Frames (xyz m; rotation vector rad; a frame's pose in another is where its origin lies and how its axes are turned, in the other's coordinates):
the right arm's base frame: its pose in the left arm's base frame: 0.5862 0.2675 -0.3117 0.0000 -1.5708 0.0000
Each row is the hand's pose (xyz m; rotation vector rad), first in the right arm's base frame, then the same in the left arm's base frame.
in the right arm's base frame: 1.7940 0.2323 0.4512 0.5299 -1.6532 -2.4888
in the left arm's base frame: 0.1350 0.4998 1.4823 -1.8223 1.0962 1.1825
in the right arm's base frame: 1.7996 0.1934 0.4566 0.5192 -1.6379 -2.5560
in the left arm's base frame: 0.1296 0.4609 1.4879 -1.8244 1.0282 1.2084
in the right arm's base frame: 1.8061 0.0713 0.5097 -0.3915 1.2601 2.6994
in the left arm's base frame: 0.0765 0.3388 1.4944 -1.8850 0.6428 1.4075
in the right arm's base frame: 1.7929 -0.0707 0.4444 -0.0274 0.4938 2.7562
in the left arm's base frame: 0.1418 0.1968 1.4812 -1.8929 0.0076 1.8556
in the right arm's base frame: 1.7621 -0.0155 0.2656 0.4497 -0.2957 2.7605
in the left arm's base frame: 0.3206 0.2520 1.4504 -1.7534 -0.5788 2.4358
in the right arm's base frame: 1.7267 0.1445 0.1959 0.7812 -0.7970 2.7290
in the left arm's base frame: 0.3903 0.4120 1.4150 1.3571 0.7544 -2.4456
